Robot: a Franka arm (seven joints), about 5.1 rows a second.
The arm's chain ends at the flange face. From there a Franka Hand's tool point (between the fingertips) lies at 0.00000 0.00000 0.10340 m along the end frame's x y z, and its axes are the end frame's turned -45 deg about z.
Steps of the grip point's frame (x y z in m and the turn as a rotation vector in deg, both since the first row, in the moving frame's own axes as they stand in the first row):
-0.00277, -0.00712, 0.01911, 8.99, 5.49, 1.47
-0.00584, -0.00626, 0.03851, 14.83, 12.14, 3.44
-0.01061, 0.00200, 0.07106, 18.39, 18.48, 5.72
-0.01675, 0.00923, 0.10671, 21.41, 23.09, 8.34
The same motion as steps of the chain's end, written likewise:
-0.00279, 0.01535, 0.02085, 10.24, -2.47, 1.47
-0.00621, 0.03356, 0.04424, 19.07, -1.90, 3.44
-0.00851, 0.05428, 0.08157, 26.07, 0.06, 5.72
-0.01137, 0.07199, 0.12191, 31.47, 1.19, 8.34

